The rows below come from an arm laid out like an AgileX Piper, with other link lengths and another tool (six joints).
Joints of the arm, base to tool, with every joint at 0 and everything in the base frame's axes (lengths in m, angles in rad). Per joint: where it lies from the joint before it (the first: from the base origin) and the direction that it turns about. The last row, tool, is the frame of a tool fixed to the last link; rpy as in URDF.
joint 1: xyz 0.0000 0.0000 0.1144 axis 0 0 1
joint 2: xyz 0.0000 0.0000 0.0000 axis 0 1 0
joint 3: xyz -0.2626 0.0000 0.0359 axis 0 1 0
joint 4: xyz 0.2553 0.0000 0.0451 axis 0.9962 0 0.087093
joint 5: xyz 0.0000 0.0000 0.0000 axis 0 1 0
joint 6: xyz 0.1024 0.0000 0.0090 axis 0.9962 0 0.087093
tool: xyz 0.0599 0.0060 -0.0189 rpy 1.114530 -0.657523 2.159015
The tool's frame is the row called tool.
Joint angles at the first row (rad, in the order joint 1, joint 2, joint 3, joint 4, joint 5, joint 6):
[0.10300 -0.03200 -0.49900 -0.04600 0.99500 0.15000]
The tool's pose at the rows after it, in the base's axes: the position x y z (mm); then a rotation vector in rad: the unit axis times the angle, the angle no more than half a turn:
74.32, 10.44, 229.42, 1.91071, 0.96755, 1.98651
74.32, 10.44, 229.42, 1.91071, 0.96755, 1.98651
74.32, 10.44, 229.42, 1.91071, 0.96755, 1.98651
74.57, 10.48, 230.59, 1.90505, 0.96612, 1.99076
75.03, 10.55, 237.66, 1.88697, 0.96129, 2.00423
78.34, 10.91, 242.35, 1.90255, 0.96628, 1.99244
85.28, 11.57, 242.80, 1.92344, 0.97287, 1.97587
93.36, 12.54, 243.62, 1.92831, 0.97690, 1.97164
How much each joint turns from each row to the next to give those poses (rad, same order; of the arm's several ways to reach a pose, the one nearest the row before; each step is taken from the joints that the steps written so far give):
[-0.00003 0.00002 0.00000 0.00003 -0.00002 -0.00003]
[0.00000 0.00000 0.00000 0.00000 0.00000 0.00000]
[0.00000 0.00000 0.00000 0.00000 0.00000 0.00000]
[-0.00001 0.00098 -0.00201 0.00002 -0.00397 -0.00001]
[0.00009 0.01301 -0.01997 -0.00010 -0.00903 0.00009]
[-0.00009 0.03896 -0.02101 0.00009 -0.00397 -0.00008]
[0.00011 0.04302 -0.00302 -0.00112 -0.02098 0.00110]
[-0.00009 0.03899 0.00202 0.00011 -0.03602 -0.00010]

